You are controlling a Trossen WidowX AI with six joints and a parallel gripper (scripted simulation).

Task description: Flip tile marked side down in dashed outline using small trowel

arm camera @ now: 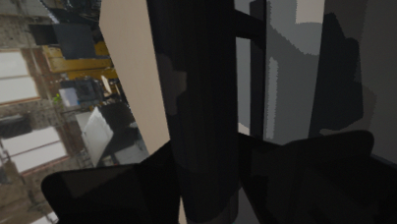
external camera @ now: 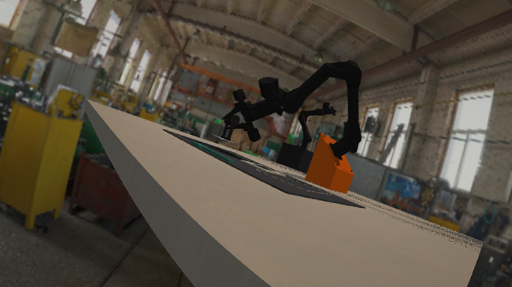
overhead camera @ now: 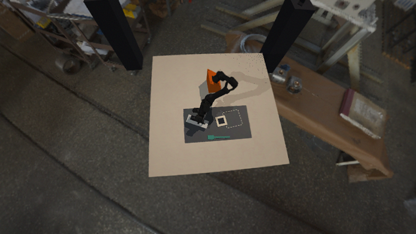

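Right now the dark mat is 20 mm behind my gripper tip, 180 mm to the left of it and 110 mm below it. From my gripper tip the other things lie so: tile (30 mm behind, 220 mm to the left, 90 mm below).
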